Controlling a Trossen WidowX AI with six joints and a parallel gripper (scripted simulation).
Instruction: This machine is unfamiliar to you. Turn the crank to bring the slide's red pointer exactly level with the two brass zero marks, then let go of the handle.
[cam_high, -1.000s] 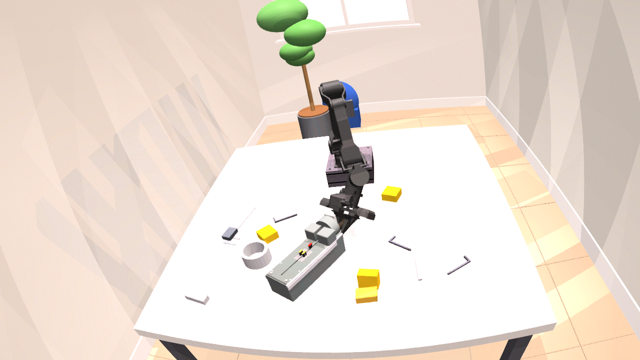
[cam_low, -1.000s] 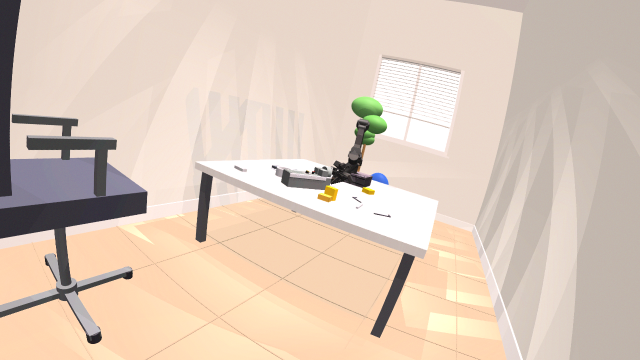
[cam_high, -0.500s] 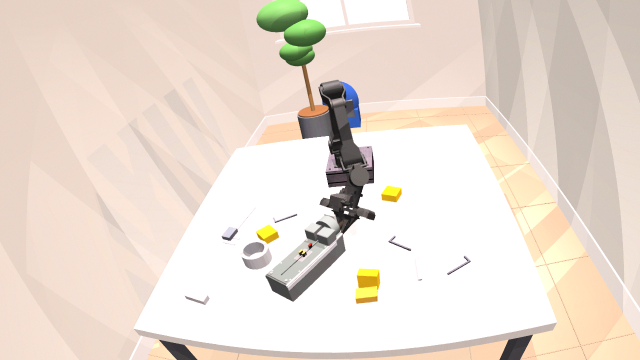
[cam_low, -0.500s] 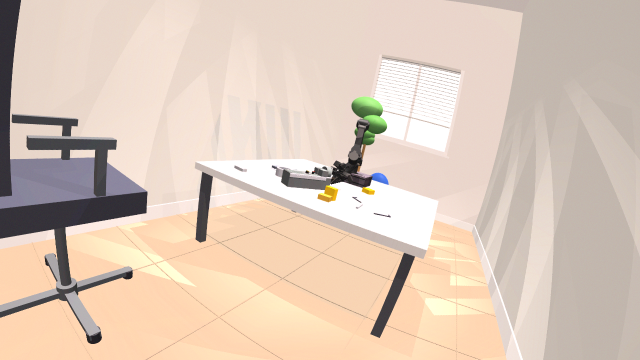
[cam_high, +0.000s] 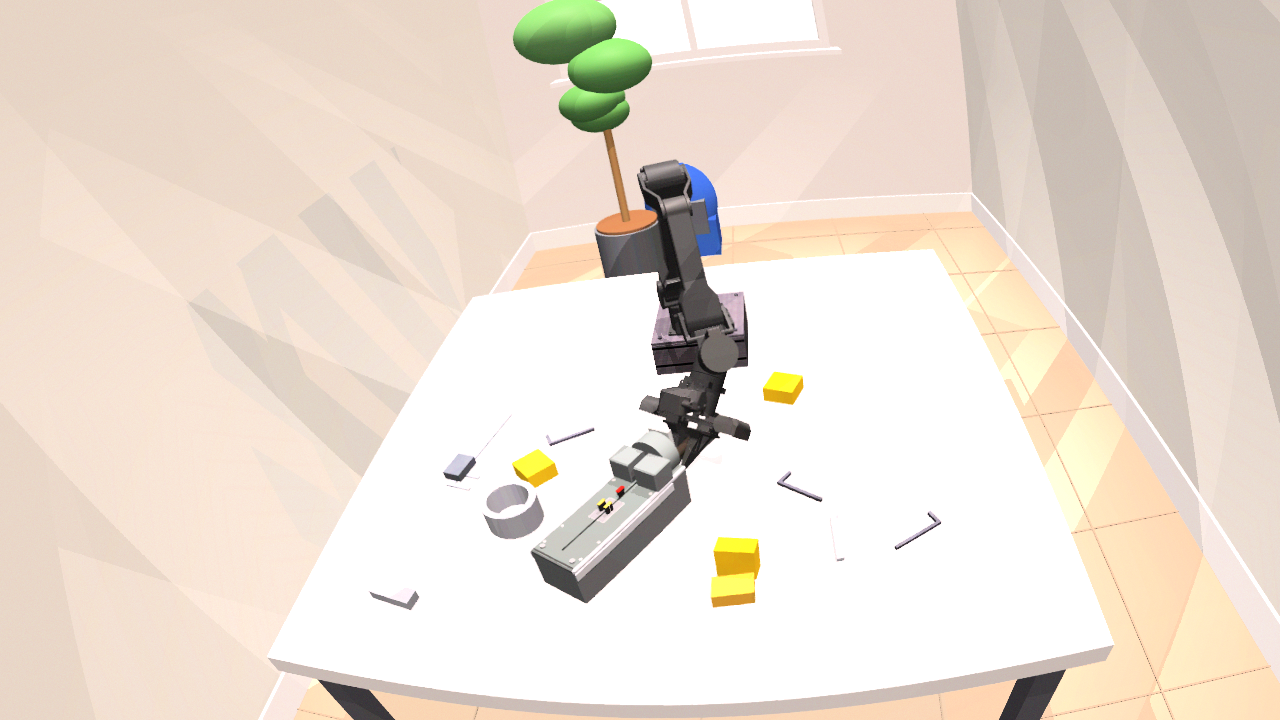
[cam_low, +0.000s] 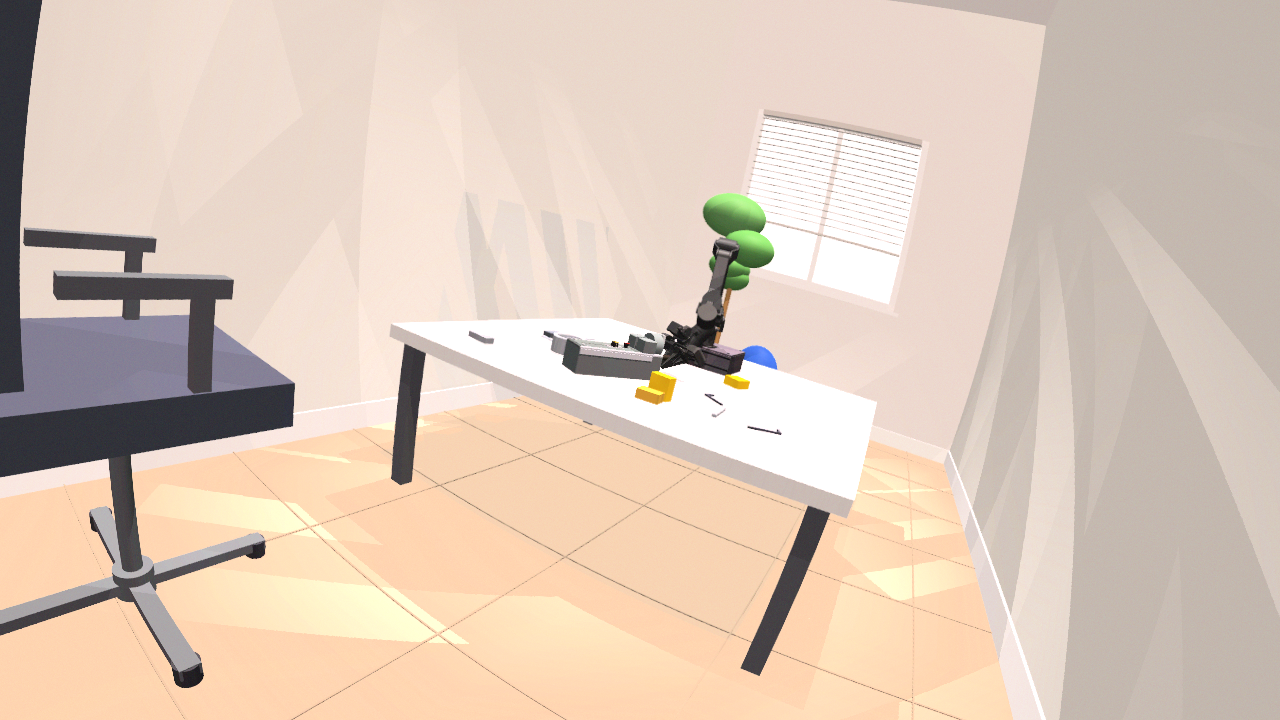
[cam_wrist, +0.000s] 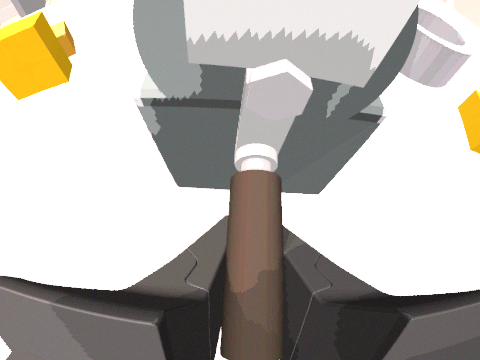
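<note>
Now: gripper tip 2 cm past the brown crank handle, 1 cm to the right of it and 3 cm below it. Also, from my gripper tip: red pointer (11 cm ahead, 6 cm to the right, 5 cm above).
</note>
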